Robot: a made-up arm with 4 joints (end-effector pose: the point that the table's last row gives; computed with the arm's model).
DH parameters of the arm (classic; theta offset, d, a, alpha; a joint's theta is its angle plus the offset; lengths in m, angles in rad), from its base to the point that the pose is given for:
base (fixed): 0 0.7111 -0.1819 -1.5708
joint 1: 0 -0.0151 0.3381 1.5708
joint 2: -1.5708 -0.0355 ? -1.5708
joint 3: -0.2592 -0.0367 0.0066 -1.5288
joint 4: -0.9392 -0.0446 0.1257 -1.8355
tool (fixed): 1.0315 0.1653 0 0
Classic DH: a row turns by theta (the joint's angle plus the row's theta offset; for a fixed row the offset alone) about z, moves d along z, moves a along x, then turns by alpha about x.
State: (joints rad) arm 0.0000 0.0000 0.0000 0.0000
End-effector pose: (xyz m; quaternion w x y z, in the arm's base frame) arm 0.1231 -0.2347 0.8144 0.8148 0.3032 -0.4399 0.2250
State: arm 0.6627 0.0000 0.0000 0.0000
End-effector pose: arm 0.1221 -0.2347 0.6049 0.9136 0.3599 -0.1508 0.1142
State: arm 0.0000 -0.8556 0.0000 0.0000
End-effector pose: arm -0.0313 -0.1341 0.8144 0.8348 0.0934 -0.5260 -0.1333
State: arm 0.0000 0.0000 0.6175 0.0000
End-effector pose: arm 0.1231 -0.2819 0.6846 0.6842 0.5365 -0.4874 0.0807
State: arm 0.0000 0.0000 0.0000 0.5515
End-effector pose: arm 0.0157 -0.2104 0.8034 0.8091 0.1697 -0.5623 0.0184
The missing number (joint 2, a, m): 0.0396
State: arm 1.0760 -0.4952 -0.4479 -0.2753
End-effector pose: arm 0.1013 -0.1424 0.5298 0.9588 0.1762 0.2003 0.0978
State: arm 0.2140 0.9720 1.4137 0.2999
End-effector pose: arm 0.2188 -0.2048 0.4334 0.5372 0.8387 -0.0206 -0.0867
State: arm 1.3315 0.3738 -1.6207 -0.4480
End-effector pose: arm 0.0120 0.1019 0.3979 0.5592 0.1607 0.4444 0.6811
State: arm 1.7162 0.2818 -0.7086 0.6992
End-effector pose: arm -0.0636 -0.1246 0.4940 0.9374 0.1632 0.1964 0.2368
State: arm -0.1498 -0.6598 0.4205 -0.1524
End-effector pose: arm -0.0084 -0.2170 0.7571 0.6945 0.3278 -0.6399 -0.0280
